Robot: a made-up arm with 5 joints.
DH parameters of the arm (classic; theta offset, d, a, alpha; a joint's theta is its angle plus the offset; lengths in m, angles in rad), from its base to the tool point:
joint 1: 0 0.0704 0.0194 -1.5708
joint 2: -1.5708 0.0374 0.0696 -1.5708
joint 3: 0 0.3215 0.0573 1.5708
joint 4: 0 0.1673 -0.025 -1.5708
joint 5: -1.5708 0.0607 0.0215 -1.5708
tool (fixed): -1.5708 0.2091 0 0
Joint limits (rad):
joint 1: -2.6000..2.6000
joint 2: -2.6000..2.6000
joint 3: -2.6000..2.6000
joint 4: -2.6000..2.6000
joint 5: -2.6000..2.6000
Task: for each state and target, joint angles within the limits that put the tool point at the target. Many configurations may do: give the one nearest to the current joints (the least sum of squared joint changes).
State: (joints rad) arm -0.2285 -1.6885 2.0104 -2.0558 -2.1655
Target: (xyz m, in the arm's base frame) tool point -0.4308 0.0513 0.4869
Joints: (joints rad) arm -0.5257 -1.6920 1.7212 -1.8580 -2.2067
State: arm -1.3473 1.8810 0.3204 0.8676 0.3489
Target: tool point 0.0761 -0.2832 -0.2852
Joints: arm -1.3214 1.2276 0.3263 0.7952 1.1044
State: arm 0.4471 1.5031 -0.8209 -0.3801 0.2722
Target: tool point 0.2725 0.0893 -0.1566
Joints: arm -0.2392 1.5429 -0.4485 -1.0193 0.7626
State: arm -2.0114 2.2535 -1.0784 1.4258 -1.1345
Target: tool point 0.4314 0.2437 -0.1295
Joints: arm -1.9955 2.3709 -0.8219 1.1987 -0.8106
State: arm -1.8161 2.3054 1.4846 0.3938 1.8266
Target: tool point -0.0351 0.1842 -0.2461
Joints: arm -1.3847 2.2381 1.4037 0.3412 1.5832
